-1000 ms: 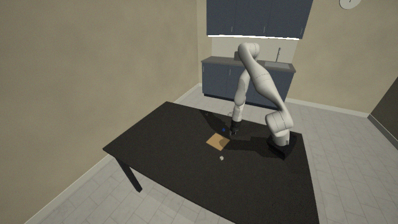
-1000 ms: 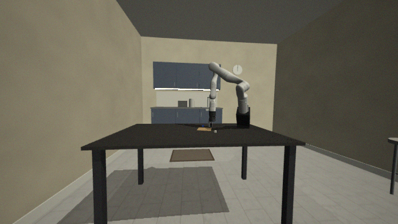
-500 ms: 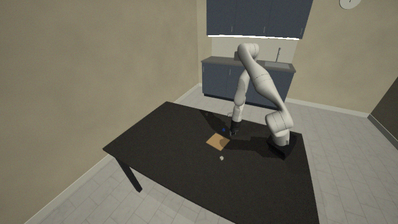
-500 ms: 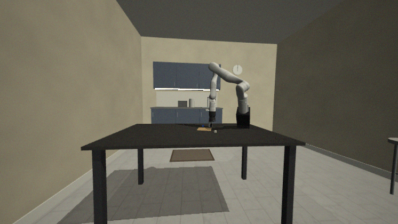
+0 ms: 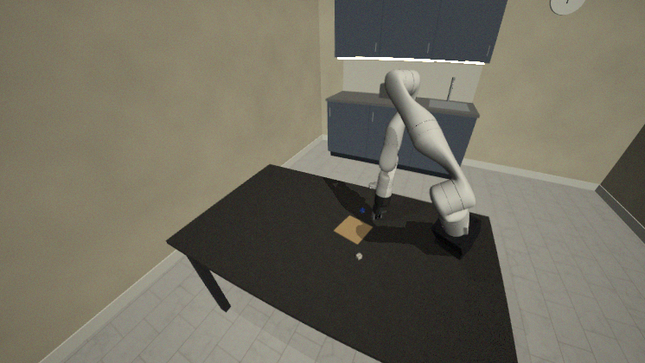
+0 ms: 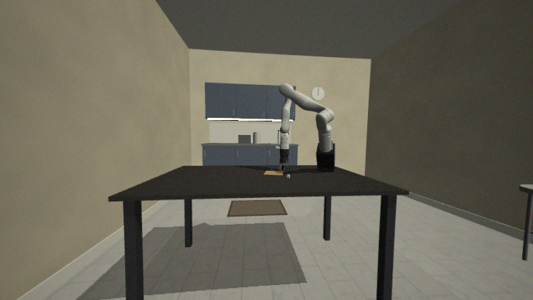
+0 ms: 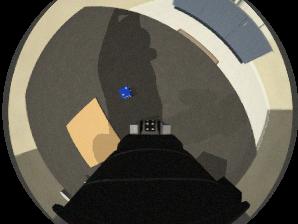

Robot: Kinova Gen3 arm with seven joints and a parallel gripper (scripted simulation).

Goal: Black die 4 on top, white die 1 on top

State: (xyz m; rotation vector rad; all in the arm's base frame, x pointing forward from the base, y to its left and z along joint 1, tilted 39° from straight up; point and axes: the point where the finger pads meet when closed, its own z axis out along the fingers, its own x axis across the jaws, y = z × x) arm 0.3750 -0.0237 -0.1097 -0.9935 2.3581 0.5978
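Now: the black die 1 cm below my hand. From my hand the other things lie so: white die (28 cm to the left, 3 cm behind, 1 cm below); then tan mat (14 cm to the left, 6 cm ahead, 2 cm below); then blue die (8 cm ahead, 1 cm below).
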